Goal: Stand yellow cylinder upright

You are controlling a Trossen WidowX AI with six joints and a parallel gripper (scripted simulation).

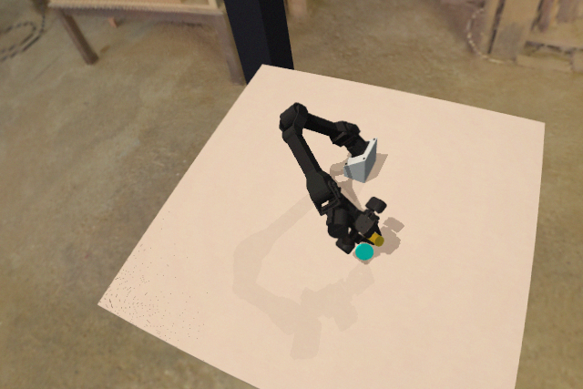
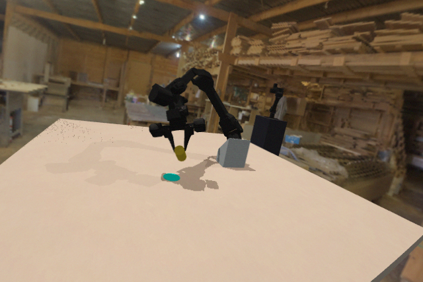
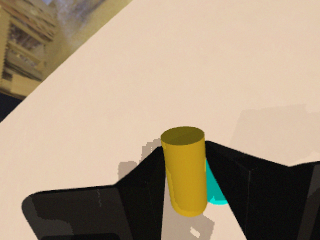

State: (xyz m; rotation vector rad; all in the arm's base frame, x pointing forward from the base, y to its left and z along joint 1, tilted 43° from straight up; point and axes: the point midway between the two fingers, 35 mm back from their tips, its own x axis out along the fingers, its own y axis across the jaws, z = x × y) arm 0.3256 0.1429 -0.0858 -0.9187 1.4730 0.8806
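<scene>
The yellow tall cylinder lies 10 mm behind my gripper tip, 10 mm to the right of it and 10 mm below it. From my gripper tip the other things lie so: cyan circle 40 mm to the right, 110 mm below.
</scene>
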